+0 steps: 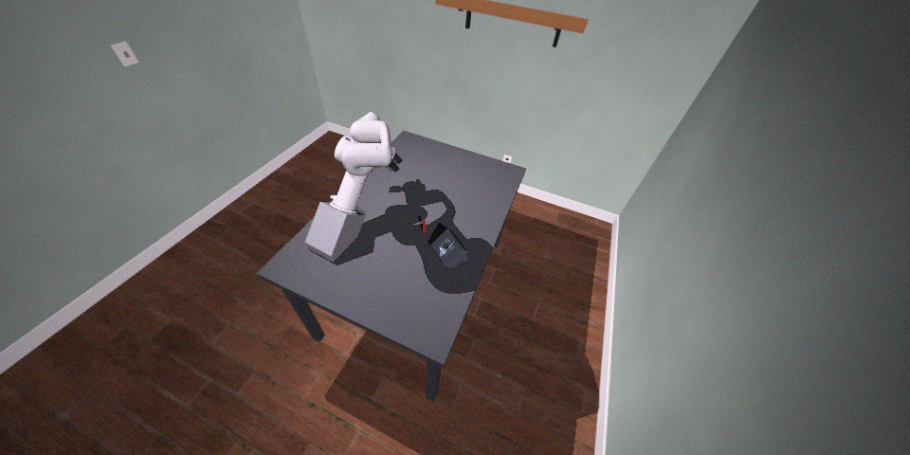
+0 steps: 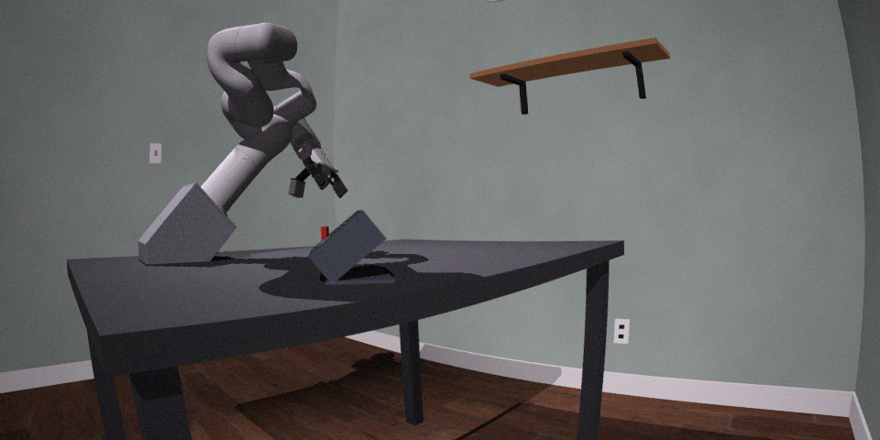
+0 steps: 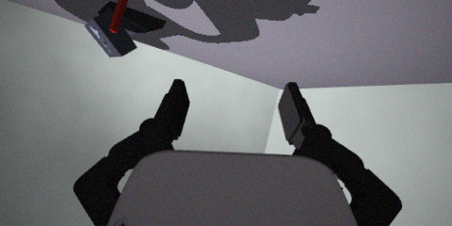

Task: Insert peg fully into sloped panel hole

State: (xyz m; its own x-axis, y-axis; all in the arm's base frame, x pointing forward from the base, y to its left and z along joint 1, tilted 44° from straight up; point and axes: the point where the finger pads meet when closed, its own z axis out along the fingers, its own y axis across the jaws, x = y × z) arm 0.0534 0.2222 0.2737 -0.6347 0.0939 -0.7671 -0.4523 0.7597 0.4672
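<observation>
Now: hand 270 mm short of the red peg, 180 mm to the left of it and 130 mm above it.
</observation>
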